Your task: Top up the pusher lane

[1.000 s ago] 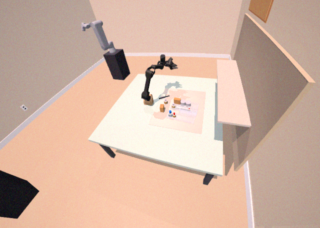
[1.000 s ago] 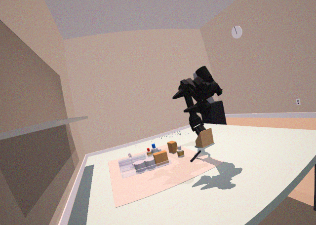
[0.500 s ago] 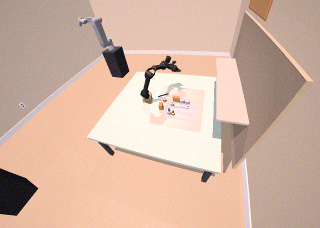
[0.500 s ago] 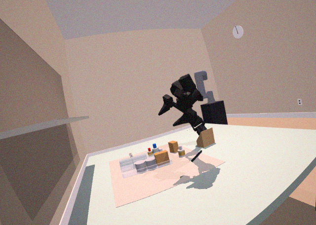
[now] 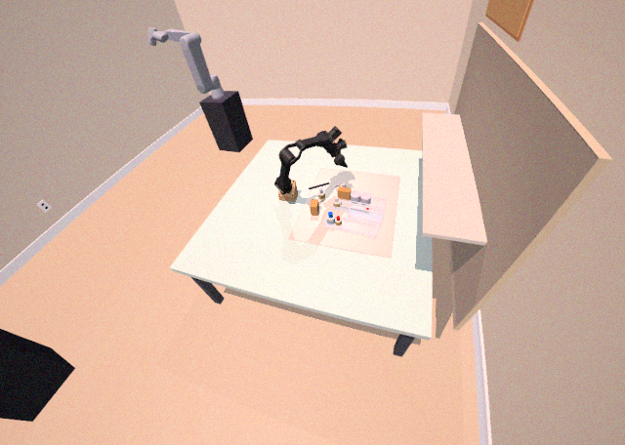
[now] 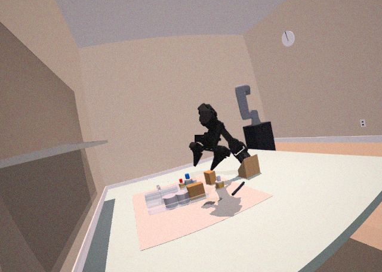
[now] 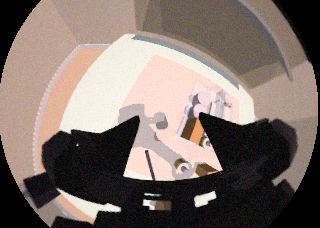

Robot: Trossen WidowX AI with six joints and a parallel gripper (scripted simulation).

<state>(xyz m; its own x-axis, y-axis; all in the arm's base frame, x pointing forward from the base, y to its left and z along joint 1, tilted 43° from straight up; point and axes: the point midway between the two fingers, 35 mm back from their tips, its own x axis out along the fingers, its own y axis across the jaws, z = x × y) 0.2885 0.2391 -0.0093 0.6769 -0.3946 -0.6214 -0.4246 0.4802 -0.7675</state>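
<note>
My gripper tip is 2 cm short of the brown box, 12 cm to the left of it and 13 cm above it. The rest, counted from my gripper tip: clear sprung lane: 15 cm ahead, 22 cm to the right, 15 cm below; then black pen: 17 cm behind, 5 cm to the right, 16 cm below.
</note>
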